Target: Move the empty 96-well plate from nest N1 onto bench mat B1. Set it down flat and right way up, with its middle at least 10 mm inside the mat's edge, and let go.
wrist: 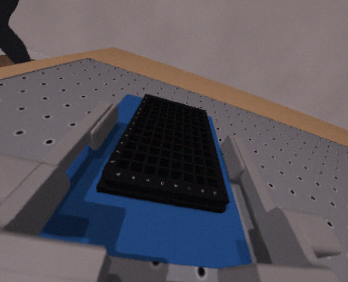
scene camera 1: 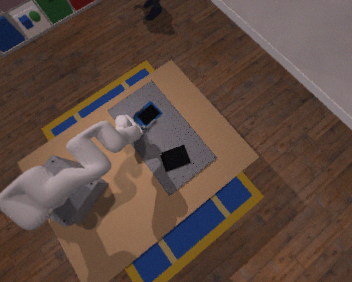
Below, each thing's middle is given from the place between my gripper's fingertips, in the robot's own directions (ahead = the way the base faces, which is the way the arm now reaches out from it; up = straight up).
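The black 96-well plate [wrist: 167, 154] is sitting 10 mm behind my hand and 10 mm below it. Then there's the blue bench mat [wrist: 131, 228], and that one's 10 mm below my hand too, 10 mm to the left of it and 20 mm behind it.
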